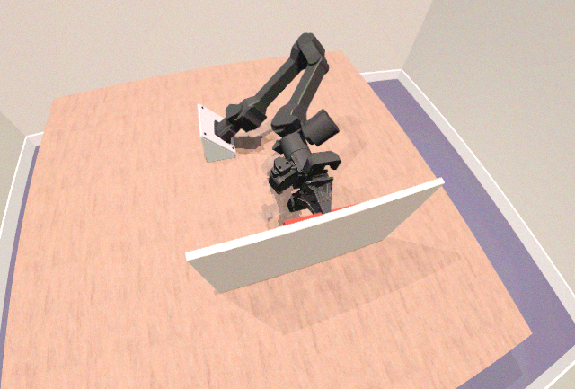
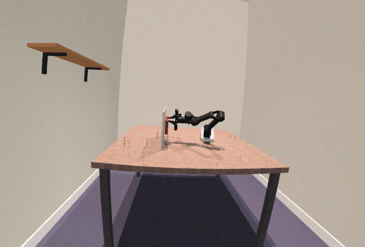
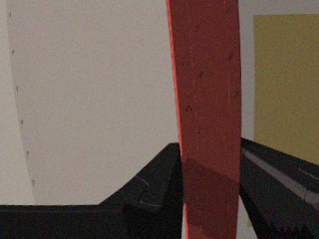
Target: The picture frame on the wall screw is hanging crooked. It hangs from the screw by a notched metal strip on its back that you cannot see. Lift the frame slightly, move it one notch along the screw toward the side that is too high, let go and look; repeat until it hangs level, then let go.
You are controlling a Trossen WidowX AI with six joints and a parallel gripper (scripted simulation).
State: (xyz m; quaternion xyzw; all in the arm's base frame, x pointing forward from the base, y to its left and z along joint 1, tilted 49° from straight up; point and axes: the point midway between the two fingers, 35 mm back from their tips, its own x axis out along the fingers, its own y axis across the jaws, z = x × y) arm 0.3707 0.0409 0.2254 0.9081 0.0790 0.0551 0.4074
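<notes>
My gripper tip is 5 cm above the picture frame and 1 cm to the left of it. Also, from my gripper tip: wall panel: 6 cm below, 2 cm ahead, 1 cm to the right.
</notes>
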